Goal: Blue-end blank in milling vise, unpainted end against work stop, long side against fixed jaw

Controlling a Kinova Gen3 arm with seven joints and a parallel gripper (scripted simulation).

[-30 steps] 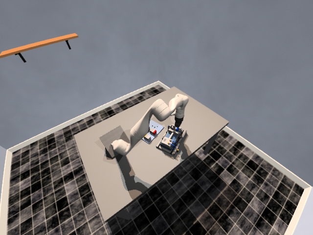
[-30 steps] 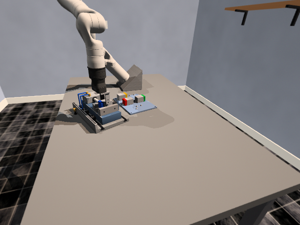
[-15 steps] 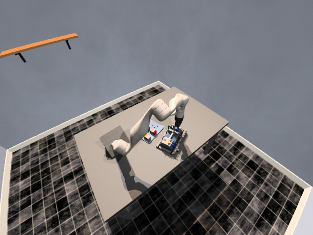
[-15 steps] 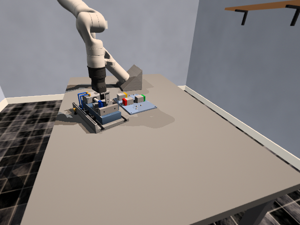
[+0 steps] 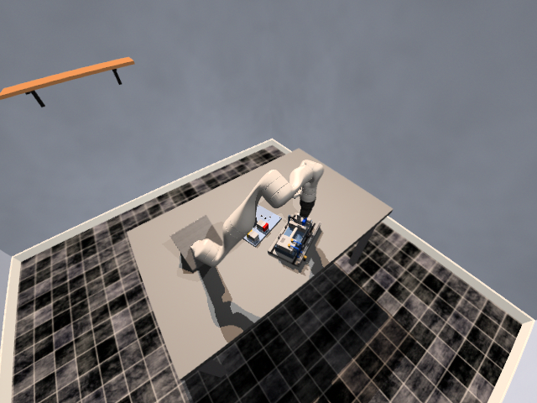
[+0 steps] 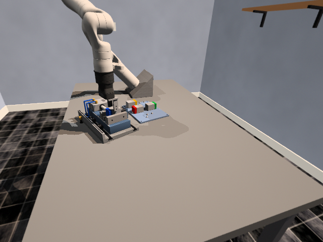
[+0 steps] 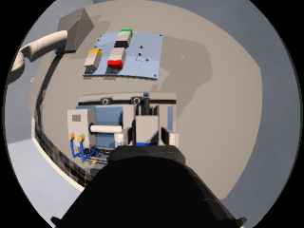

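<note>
Right now my hand is 3 cm above the blue-ended blank. Round my hand: light blue plate (19 cm behind, 18 cm to the left, 13 cm below); then red-ended blank (18 cm behind, 13 cm to the left, 11 cm below); then fixed jaw (5 cm below, 3 cm ahead, 1 cm to the left).
</note>
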